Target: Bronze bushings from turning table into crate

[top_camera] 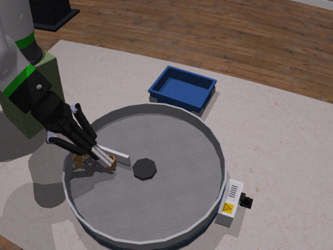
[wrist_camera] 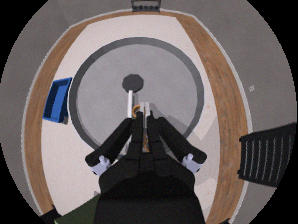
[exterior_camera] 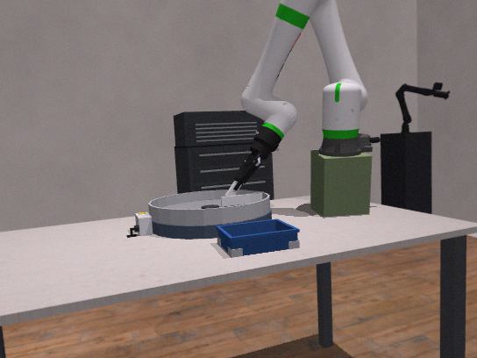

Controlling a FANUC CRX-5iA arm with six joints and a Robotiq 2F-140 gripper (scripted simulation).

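The blue crate lies 380 mm to the left of my hand, 80 mm below it and 80 mm ahead of it. Round my hand: grey turning table: 100 mm ahead, 50 mm below, 30 mm to the left.
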